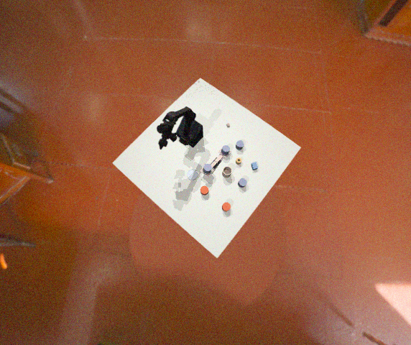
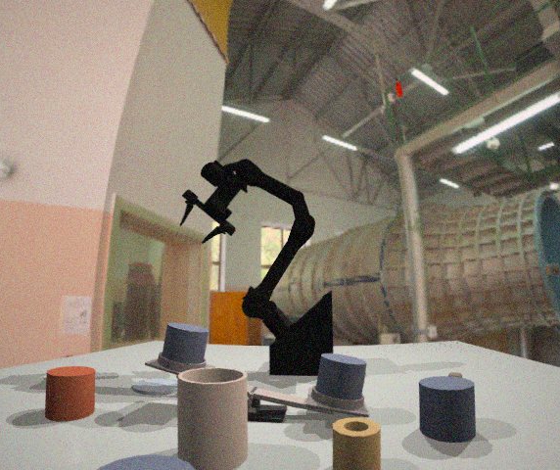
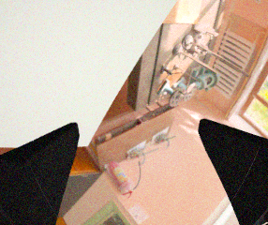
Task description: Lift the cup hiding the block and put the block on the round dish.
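Now: gripper tip 39 cm short of the grey block, 35 cm to the right of it and 34 cm above it. The rest, counted from my gripper tip: tan hollow cup (50 cm ahead, 34 cm below, 18 cm to the left); round dish (38 cm below, 24 cm ahead, 1 cm to the left); bead (62 cm to the left, 37 cm below, 27 cm ahead).
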